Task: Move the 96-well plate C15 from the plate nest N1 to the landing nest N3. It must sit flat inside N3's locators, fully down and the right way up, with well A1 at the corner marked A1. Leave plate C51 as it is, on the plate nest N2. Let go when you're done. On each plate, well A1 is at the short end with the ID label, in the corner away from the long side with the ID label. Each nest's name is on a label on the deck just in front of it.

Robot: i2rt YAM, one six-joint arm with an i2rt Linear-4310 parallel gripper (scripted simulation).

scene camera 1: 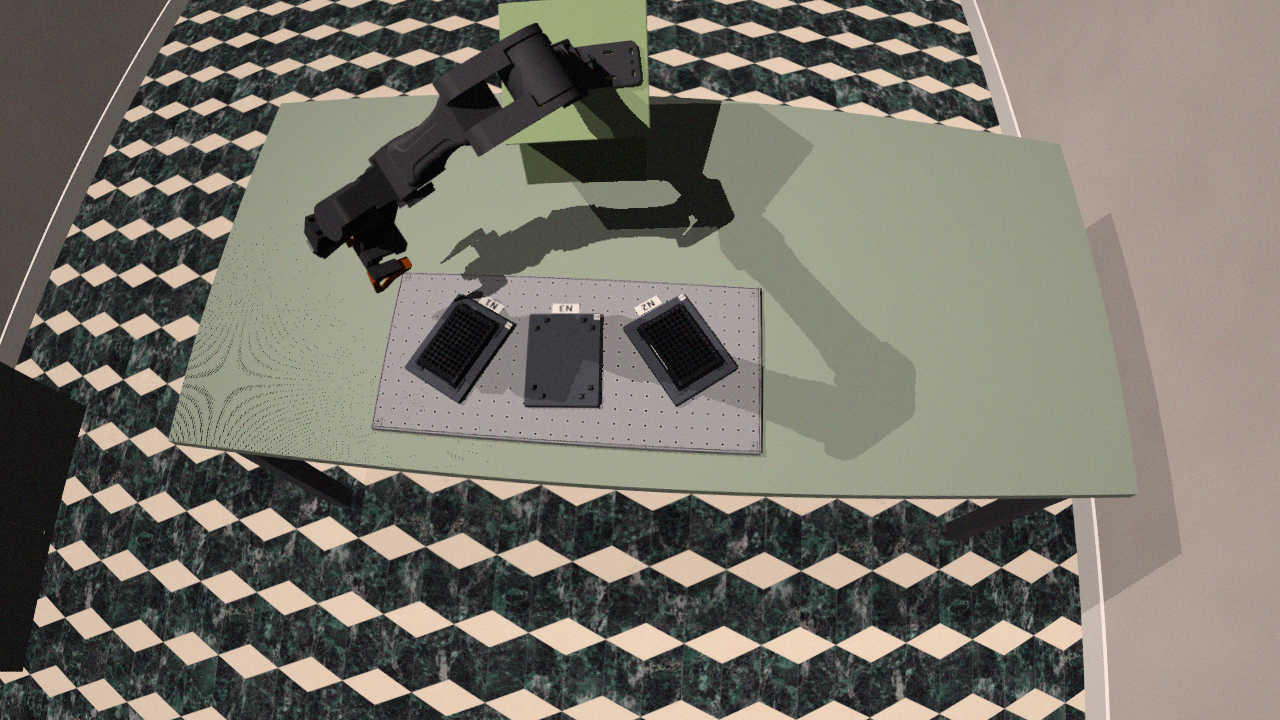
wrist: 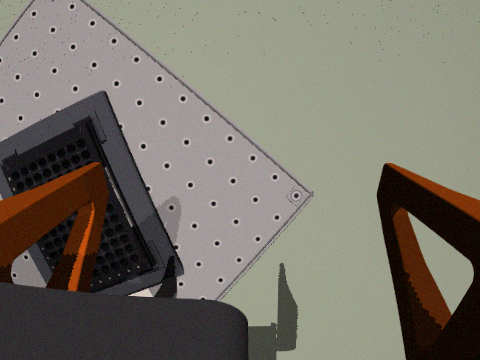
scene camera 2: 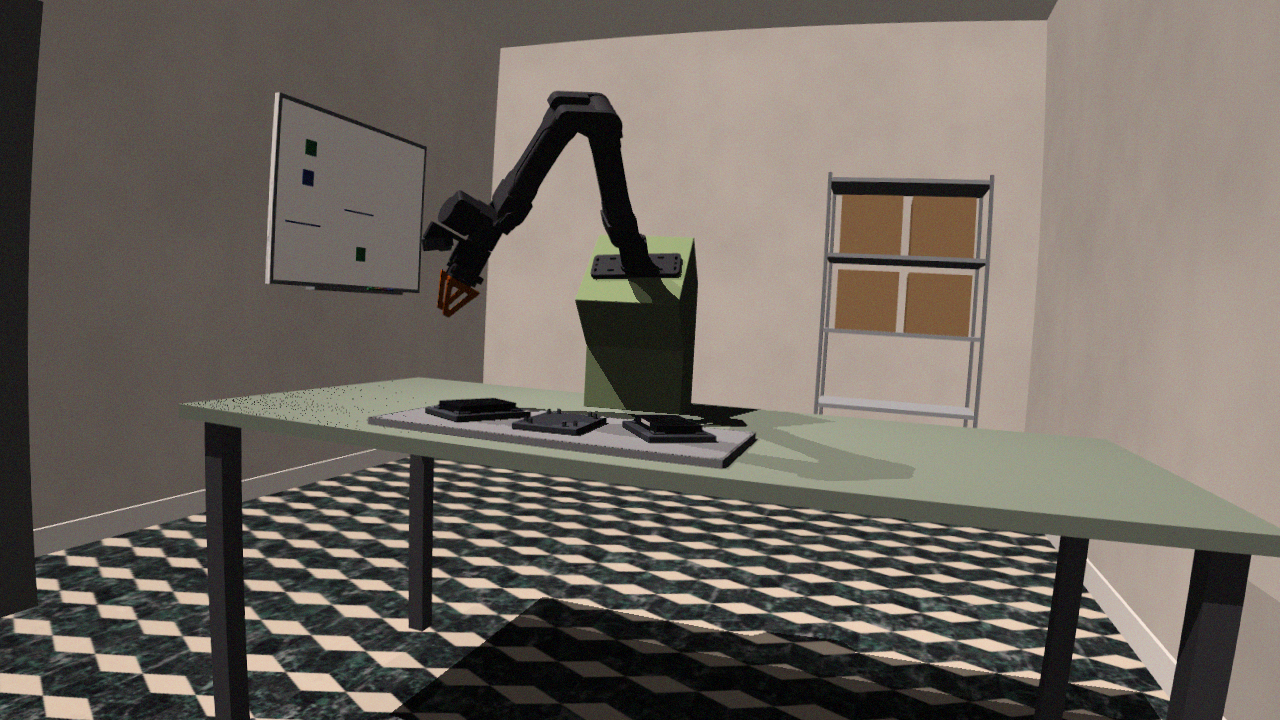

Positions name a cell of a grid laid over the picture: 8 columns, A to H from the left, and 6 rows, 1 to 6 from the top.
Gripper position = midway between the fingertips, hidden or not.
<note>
In view: my gripper (scene camera 1: C3), a landing nest N3 (scene camera 1: D3) and a plate nest N1 (scene camera 1: D3).
My gripper is seen too in the wrist view (wrist: E3) and in scene camera 2 (scene camera 2: C3). The landing nest N3 also shows in scene camera 2 (scene camera 2: D4). The plate nest N1 also shows in scene camera 2 (scene camera 2: C4).
</note>
